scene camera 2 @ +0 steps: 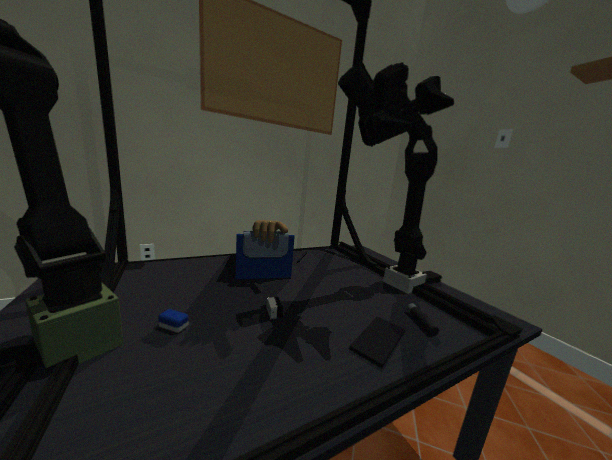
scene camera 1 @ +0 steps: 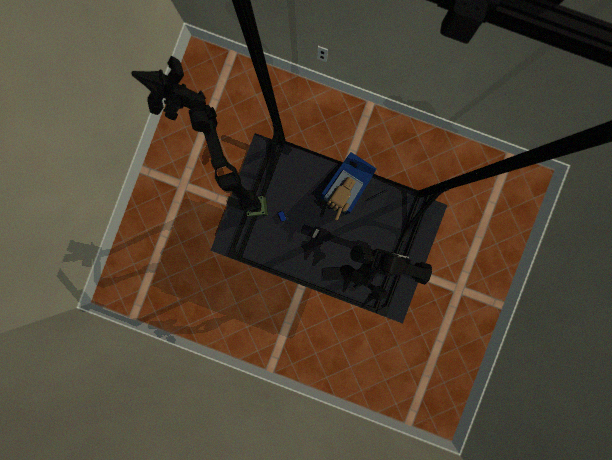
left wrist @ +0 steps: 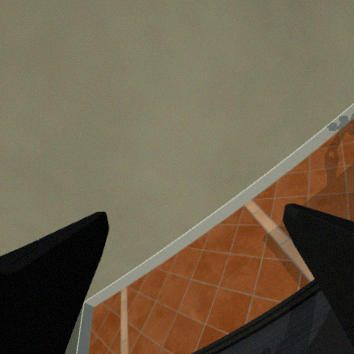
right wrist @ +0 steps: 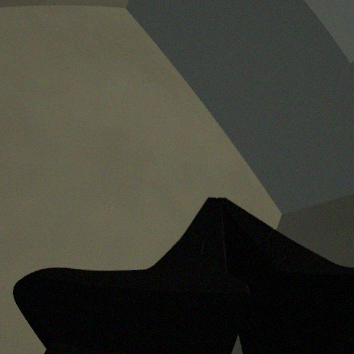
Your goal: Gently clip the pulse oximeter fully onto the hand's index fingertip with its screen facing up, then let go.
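Where they show: left gripper, fingertip midpoint: (scene camera 2: 432, 114) (scene camera 1: 352, 299) (left wrist: 196, 216); right gripper, fingertip midpoint: (scene camera 1: 131, 73) (right wrist: 214, 205); left arm's base at its link origin: (scene camera 2: 405, 270); right arm's base at its link origin: (scene camera 2: 73, 298) (scene camera 1: 254, 206).
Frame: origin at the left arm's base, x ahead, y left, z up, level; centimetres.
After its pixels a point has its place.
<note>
A small blue-and-white block (scene camera 1: 282, 216) {x 70.6, y -10.4, z -2.1 cm} (scene camera 2: 173, 320) {x 71.1, y -8.4, z -2.3 cm} that looks like the pulse oximeter lies on the dark table near the green arm base; its screen cannot be made out. The tan hand (scene camera 1: 342, 195) {x 41.3, y -27.8, z 13.0 cm} (scene camera 2: 270, 230) {x 43.9, y -19.8, z 12.5 cm} rests on a sloped blue stand, with one finger extended beyond the others in scene camera 1. My left gripper (left wrist: 196, 216) {x 31.1, y 15.9, z 42.6 cm} is open and empty, raised high above the table. My right gripper (scene camera 1: 134, 74) {x 112.9, y -37.3, z 68.8 cm} (right wrist: 214, 205) {x 112.9, y -37.3, z 68.8 cm} is shut and empty, high and away from the table. Neither gripper touches the block or the hand.
The blue stand (scene camera 1: 364, 172) {x 30.8, y -45.8, z -0.1 cm} (scene camera 2: 262, 269) {x 44.0, y -23.7, z -1.7 cm} is at the table's back. A white-and-black item (scene camera 1: 315, 233) {x 49.7, y -5.4, z -2.2 cm} (scene camera 2: 272, 307) {x 50.6, y -3.3, z -2.2 cm} stands mid-table. A dark flat pad (scene camera 2: 378, 341) {x 33.9, y 15.7, z -4.5 cm} and a dark cylinder (scene camera 2: 423, 320) {x 18.3, y 17.3, z -3.2 cm} lie at the right in scene camera 2. Black frame posts rise at the table's edges.
</note>
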